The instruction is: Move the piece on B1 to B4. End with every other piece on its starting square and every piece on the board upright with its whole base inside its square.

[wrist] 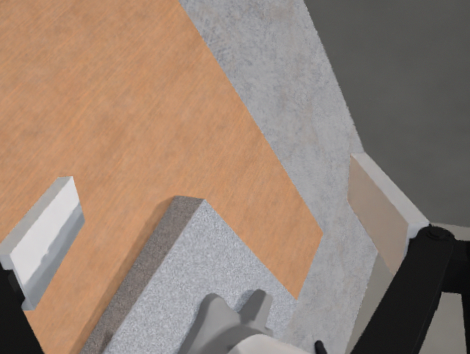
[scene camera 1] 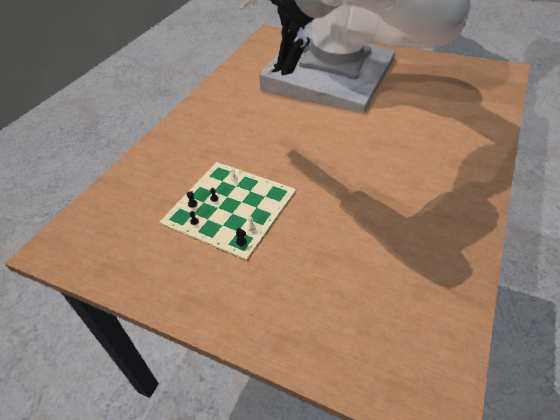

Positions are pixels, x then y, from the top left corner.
chessboard: scene camera 1 262, 199; not seen in the wrist view (out of frame)
